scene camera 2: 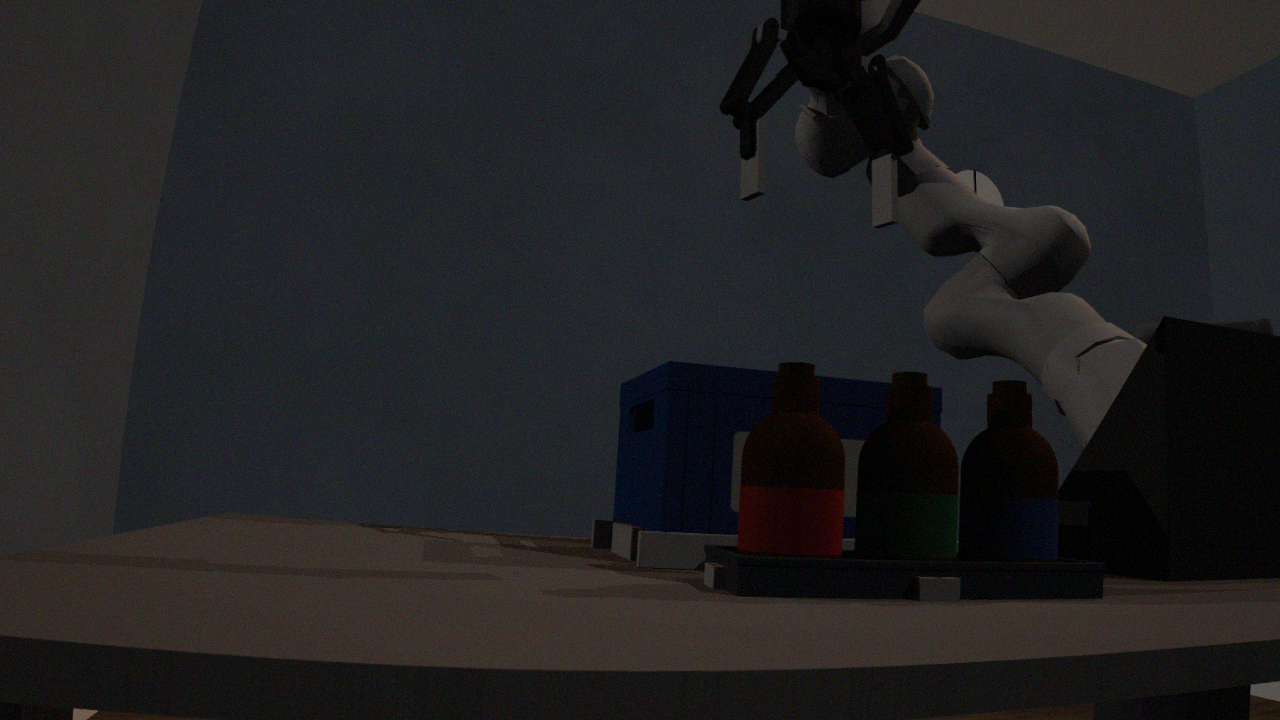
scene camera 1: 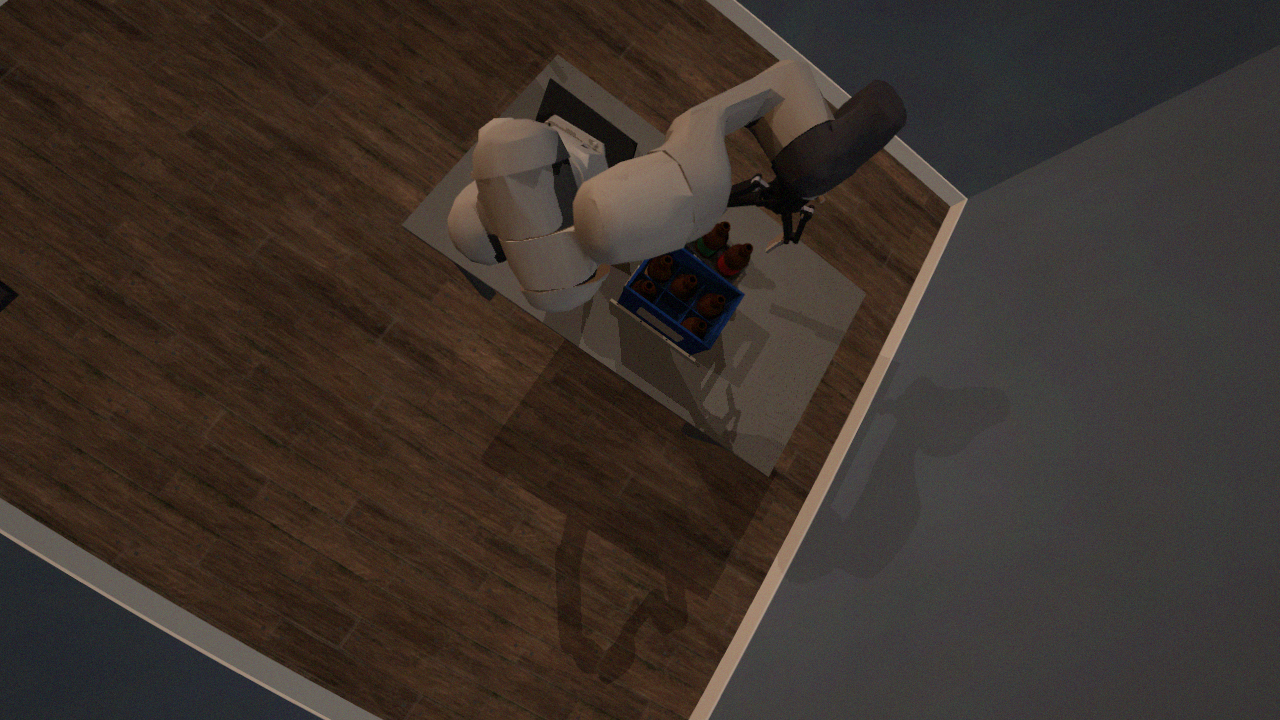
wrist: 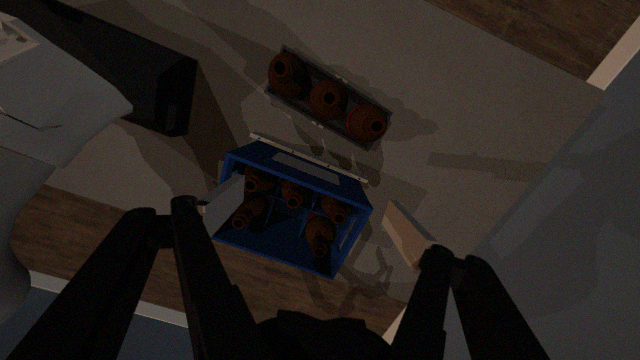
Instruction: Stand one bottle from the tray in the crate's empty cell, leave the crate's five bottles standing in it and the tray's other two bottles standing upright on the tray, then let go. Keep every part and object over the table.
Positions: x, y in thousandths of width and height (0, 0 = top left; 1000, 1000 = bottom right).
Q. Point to a red-labelled bottle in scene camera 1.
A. At 574, 360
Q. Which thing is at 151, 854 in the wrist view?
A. The gripper.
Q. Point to a red-labelled bottle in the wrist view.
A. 574, 343
